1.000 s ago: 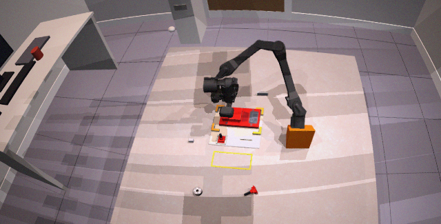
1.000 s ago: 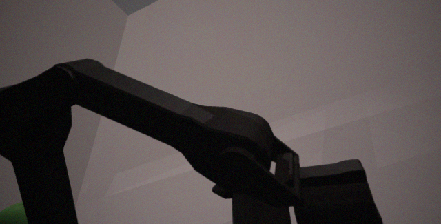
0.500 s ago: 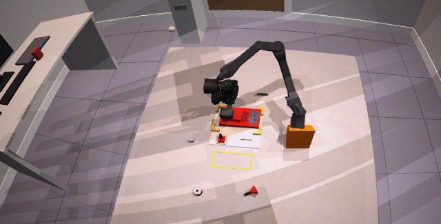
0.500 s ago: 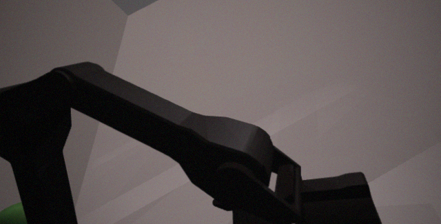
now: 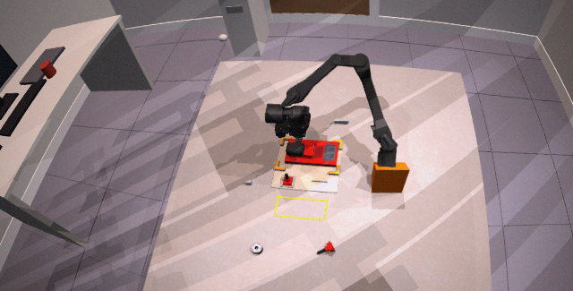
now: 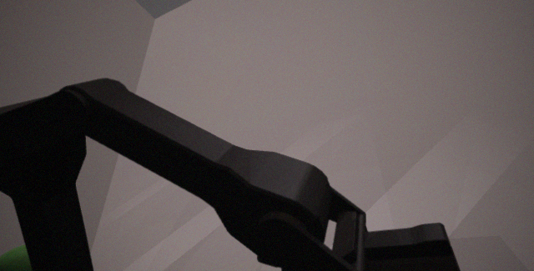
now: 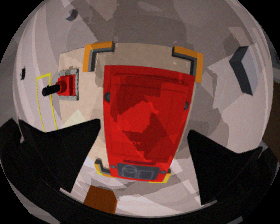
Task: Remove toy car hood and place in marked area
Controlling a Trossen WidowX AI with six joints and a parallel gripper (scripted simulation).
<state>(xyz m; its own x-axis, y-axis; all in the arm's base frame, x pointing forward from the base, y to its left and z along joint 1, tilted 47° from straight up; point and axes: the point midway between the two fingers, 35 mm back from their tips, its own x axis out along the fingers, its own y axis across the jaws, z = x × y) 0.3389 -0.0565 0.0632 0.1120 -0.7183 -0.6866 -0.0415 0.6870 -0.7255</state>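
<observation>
My gripper tip is now 1 cm above the red hood.
</observation>
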